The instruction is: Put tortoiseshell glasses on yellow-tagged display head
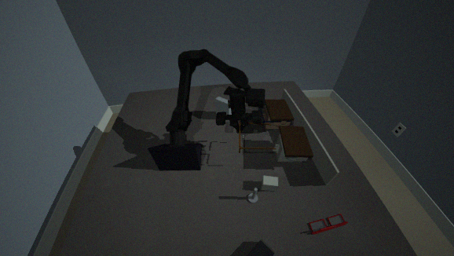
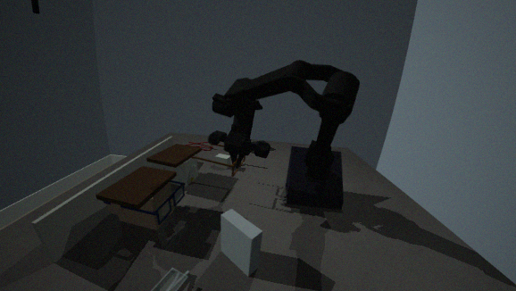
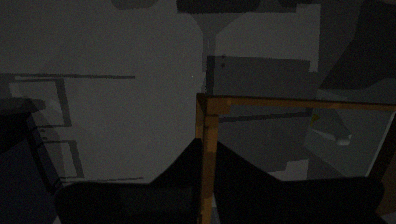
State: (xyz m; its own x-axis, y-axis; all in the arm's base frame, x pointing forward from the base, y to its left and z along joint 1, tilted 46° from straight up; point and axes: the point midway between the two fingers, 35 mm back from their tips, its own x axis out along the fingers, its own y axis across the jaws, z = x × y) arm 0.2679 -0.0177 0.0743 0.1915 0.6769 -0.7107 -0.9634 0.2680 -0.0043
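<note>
My gripper tip is 210 mm short of the white head, 70 mm to the left of it and 50 mm above it. Also, from my gripper tip: white upright box (250 mm to the left, 50 mm below, 50 mm behind); tan head (210 mm ahead, 150 mm to the left, 50 mm below); small white cube (230 mm to the right, 90 mm ahead, 80 mm below).
</note>
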